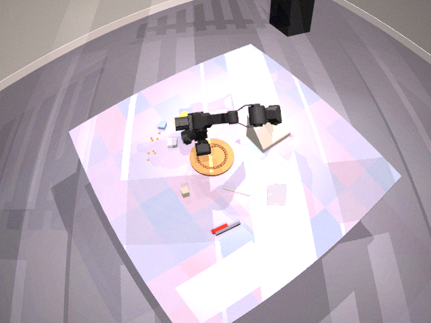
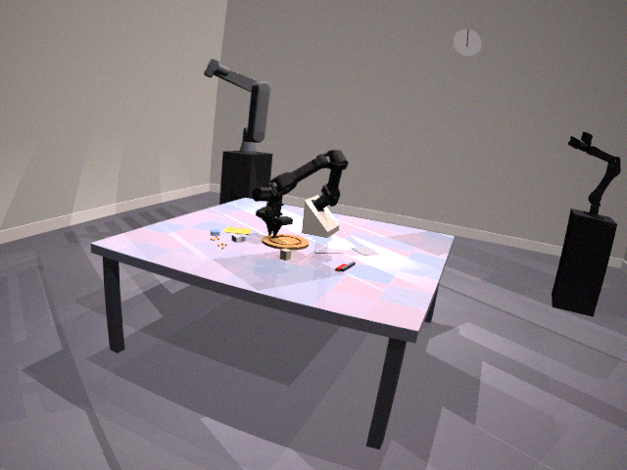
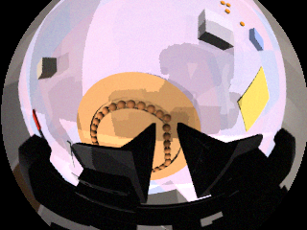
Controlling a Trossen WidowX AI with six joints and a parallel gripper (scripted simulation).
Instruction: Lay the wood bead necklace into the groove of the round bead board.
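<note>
Now: the round bead board 6 cm to the left of my gripper tip, 2 cm behind it and 1 cm below it. The rest, counted from my gripper tip: cream cube 17 cm to the left, 16 cm ahead; white block 10 cm to the right, 10 cm ahead, 1 cm below; yellow sheet 20 cm to the right, 2 cm below, 2 cm behind.
</note>
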